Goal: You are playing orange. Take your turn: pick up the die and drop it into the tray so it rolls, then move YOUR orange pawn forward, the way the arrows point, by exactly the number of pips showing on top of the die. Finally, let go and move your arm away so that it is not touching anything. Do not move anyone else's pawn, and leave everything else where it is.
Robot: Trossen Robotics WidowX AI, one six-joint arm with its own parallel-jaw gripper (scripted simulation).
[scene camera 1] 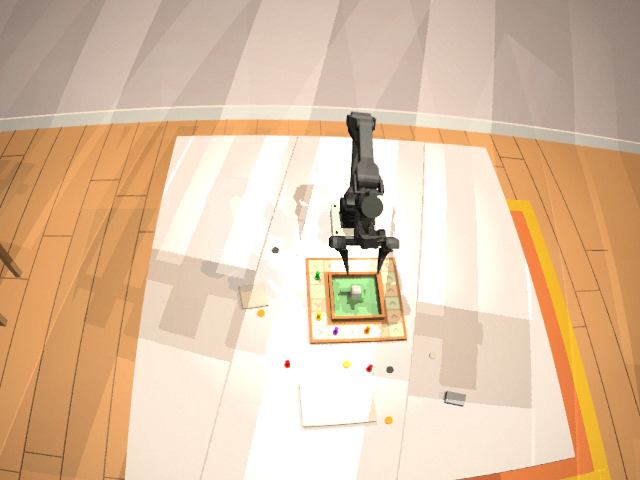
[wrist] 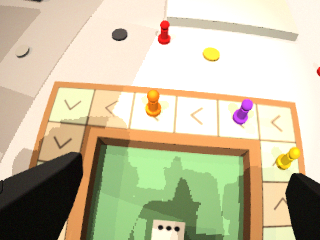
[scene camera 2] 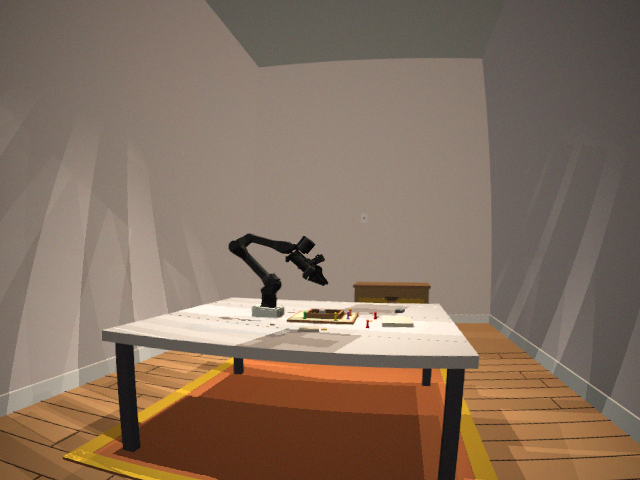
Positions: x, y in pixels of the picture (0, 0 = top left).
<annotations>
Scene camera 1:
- my gripper: 362, 274
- green tray: 367, 304
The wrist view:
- my gripper: 189, 176
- green tray: 133, 186
</annotations>
